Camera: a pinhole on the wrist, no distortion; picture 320 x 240 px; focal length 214.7 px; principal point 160.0 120.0 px. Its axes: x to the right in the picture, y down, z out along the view. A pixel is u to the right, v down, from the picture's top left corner.
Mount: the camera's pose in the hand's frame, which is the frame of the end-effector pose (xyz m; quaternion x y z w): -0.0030 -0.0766 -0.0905 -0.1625 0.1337 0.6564 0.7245
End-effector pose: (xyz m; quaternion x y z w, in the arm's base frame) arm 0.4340 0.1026 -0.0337 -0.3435 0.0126 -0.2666 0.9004
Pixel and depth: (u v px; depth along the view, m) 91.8 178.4 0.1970
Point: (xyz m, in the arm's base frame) 0.3773 0.1735 0.0706
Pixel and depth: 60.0 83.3 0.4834
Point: 0.5238 0.2976 0.3708
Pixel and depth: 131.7 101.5 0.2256
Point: 0.4621 0.1690 0.0736
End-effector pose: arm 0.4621 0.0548 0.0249 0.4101 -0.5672 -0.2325 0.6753
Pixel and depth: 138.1 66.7 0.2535
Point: 0.3270 -0.0313 0.0569
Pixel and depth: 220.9 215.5 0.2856
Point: 0.2881 0.1855 0.0570
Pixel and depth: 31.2 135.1 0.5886
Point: -0.0996 -0.1282 -0.1401
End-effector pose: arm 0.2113 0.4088 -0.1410 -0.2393 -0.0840 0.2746 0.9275
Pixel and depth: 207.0 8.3 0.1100
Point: 0.2624 0.4293 -0.1297
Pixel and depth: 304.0 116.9 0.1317
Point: 0.1906 0.4515 -0.1746
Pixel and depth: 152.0 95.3 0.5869
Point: 0.0568 0.7205 0.1907
